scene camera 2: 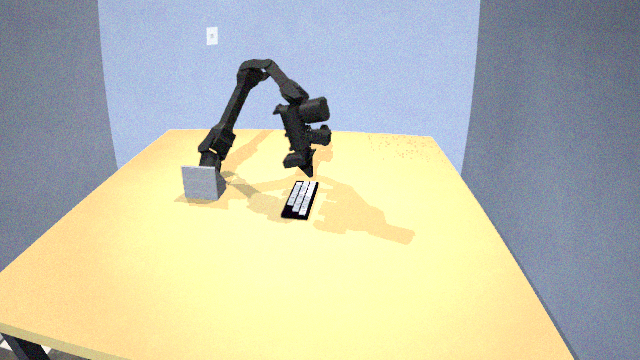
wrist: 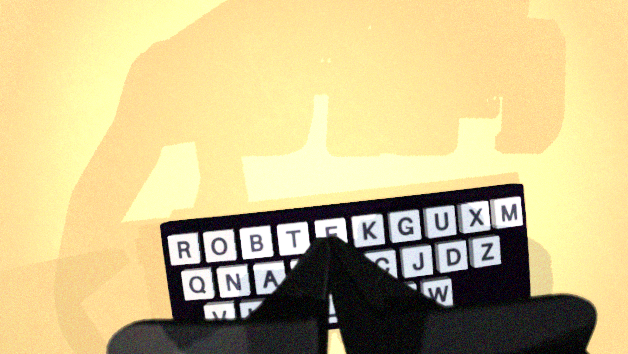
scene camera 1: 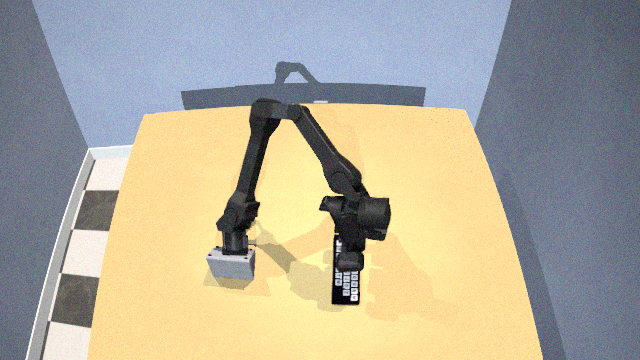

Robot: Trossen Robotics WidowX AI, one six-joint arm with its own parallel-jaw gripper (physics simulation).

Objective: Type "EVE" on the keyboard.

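Observation:
The black keyboard with white letter keys lies flat on the table. My gripper is shut and empty, pointing down above the keyboard. In the wrist view its tips overlap the lower part of the E key, between the T key and the K key. The V key shows partly at the lower left, cut off by the left finger. The fingers hide several keys in the middle and lower rows. In scene camera 1 the arm covers part of the keyboard and hides the fingertips.
The arm's grey base block stands on the wooden table, left of the keyboard in both scene views. Shadows of the arm fall across the table and part of the keyboard. Walls rise behind and beside the table.

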